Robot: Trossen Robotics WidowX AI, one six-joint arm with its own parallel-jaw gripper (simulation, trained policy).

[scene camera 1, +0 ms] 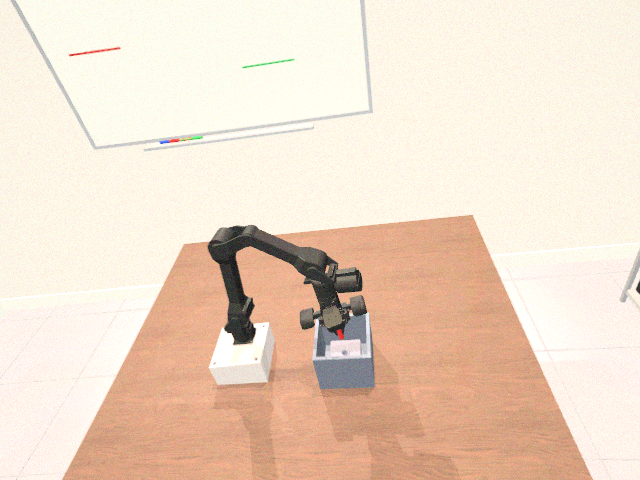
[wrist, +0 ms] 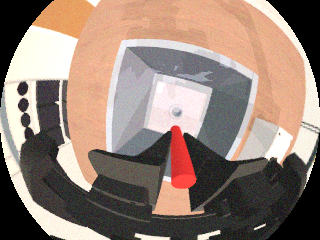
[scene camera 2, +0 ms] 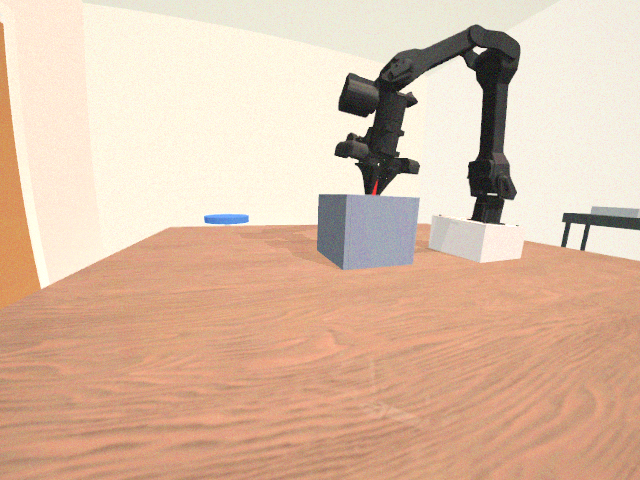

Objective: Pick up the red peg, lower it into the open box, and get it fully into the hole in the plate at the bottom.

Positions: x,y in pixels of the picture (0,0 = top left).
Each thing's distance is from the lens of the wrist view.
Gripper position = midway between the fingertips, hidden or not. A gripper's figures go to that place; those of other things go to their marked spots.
my gripper (wrist: 176,135): 0.10 m
red peg (wrist: 181,167): 0.05 m
